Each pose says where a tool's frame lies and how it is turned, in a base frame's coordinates. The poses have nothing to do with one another.
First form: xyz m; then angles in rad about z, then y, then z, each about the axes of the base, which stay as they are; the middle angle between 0 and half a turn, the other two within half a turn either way.
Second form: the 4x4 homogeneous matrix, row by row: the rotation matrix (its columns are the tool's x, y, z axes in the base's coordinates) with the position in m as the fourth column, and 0 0 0 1 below. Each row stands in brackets. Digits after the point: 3 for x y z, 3 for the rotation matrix.
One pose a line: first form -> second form
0.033 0.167 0.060 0.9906 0.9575 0.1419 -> [[0.194 -0.554 0.810 0.033], [0.873 0.475 0.116 0.167], [-0.448 0.684 0.576 0.060], [0 0 0 1]]
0.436 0.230 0.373 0.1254 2.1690 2.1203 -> [[0.185 -0.883 -0.432 0.436], [-0.542 -0.458 0.705 0.230], [-0.820 0.103 -0.563 0.373], [0 0 0 1]]
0.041 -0.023 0.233 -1.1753 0.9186 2.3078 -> [[0.526 -0.662 -0.534 0.041], [0.793 0.156 0.589 -0.023], [-0.306 -0.733 0.607 0.233], [0 0 0 1]]
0.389 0.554 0.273 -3.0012 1.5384 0.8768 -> [[0.087 0.764 0.639 0.389], [-0.114 -0.630 0.768 0.554], [0.990 -0.140 0.032 0.273], [0 0 0 1]]
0.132 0.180 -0.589 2.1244 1.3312 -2.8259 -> [[0.383 0.029 -0.923 0.132], [-0.770 0.562 -0.302 0.180], [0.511 0.826 0.237 -0.589], [0 0 0 1]]
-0.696 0.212 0.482 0.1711 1.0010 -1.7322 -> [[0.083 0.987 -0.135 -0.696], [-0.552 -0.068 -0.831 0.212], [-0.830 0.143 0.539 0.482], [0 0 0 1]]
